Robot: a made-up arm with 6 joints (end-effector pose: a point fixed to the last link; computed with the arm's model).
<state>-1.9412 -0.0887 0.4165 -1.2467 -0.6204 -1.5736</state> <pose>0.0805 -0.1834 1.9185 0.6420 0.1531 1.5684</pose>
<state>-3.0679 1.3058 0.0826 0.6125 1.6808 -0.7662</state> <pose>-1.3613 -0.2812 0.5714 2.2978 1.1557 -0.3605</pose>
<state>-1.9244 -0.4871 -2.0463 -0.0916 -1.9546 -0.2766</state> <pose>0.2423 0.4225 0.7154 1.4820 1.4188 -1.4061</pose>
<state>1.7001 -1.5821 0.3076 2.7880 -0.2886 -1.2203</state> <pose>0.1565 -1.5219 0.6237 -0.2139 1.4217 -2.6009</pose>
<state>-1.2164 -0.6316 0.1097 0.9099 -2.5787 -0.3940</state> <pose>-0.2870 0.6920 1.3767 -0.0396 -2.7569 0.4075</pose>
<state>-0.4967 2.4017 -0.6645 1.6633 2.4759 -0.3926</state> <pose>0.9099 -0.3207 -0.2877 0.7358 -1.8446 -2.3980</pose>
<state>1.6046 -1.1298 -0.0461 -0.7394 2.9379 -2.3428</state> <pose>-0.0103 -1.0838 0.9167 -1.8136 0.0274 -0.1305</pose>
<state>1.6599 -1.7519 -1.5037 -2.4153 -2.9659 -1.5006</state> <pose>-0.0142 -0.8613 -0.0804 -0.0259 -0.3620 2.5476</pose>
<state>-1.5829 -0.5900 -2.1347 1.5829 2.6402 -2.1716</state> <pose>0.1287 0.5858 0.8200 0.6241 0.2553 1.0160</pose>
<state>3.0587 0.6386 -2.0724 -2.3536 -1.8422 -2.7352</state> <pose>-0.1340 -0.1841 1.2719 0.8019 0.9533 -2.6196</pose>
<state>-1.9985 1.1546 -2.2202 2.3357 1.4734 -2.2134</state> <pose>0.0318 -0.3649 0.8672 -2.7039 -0.0468 -1.4396</pose>
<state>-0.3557 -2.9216 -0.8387 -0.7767 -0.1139 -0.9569</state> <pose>0.2165 -0.0133 -1.0267 -1.6898 1.9985 -0.7728</pose>
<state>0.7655 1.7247 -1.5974 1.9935 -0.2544 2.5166</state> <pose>0.6954 0.6811 0.9247 -0.1586 0.3030 -1.0130</pose>
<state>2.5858 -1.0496 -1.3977 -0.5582 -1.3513 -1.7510</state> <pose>0.7412 -0.6567 0.3118 -1.8889 -1.7741 0.9584</pose>
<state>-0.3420 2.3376 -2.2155 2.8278 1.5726 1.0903</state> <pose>0.5051 -0.0853 0.3120 1.1833 -1.4700 -2.0579</pose>
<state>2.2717 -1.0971 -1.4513 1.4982 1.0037 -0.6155</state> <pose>0.5265 -0.9793 0.2990 1.0409 -1.7898 0.7210</pose>
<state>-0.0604 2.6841 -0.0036 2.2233 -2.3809 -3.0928</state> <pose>0.4758 -0.0816 -0.7725 0.0834 -1.1356 0.9531</pose>
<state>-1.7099 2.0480 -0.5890 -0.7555 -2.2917 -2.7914</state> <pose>-0.0263 -1.1815 0.1372 0.2676 1.2456 1.8078</pose>
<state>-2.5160 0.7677 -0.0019 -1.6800 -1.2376 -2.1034</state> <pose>-0.7273 -0.8027 1.4319 1.4203 0.0532 0.4606</pose>
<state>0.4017 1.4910 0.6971 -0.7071 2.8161 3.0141</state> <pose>1.0399 0.4510 0.2325 1.4187 0.1078 -1.7490</pose>
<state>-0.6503 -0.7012 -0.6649 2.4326 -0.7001 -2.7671</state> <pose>-0.9552 0.6875 1.2909 0.2305 -0.8696 -0.6268</pose>
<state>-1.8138 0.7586 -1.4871 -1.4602 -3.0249 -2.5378</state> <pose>-0.0280 -0.4172 1.2567 0.9392 2.6050 -1.0070</pose>
